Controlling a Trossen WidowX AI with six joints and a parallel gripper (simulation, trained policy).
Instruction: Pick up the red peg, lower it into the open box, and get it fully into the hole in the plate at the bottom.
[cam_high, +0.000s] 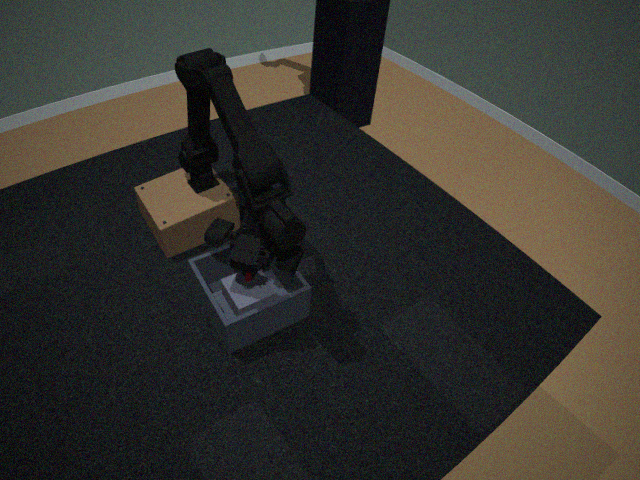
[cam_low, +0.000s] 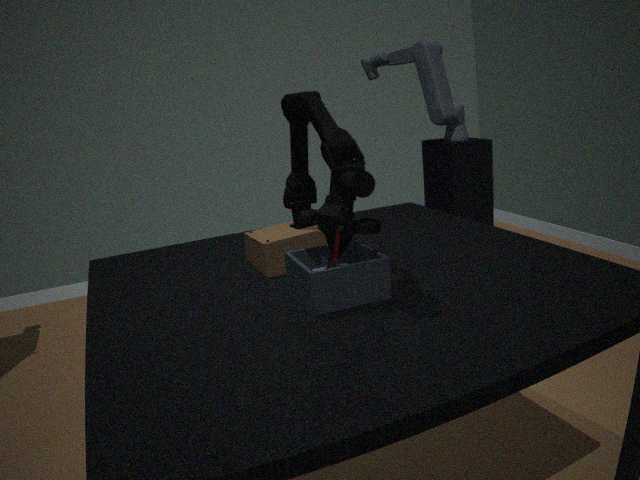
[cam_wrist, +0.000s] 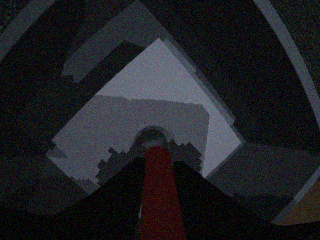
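Right now my gripper tip is 30 mm below the red peg and 10 mm to the right of it. The rest, counted from my gripper tip: grey box 60 mm below.
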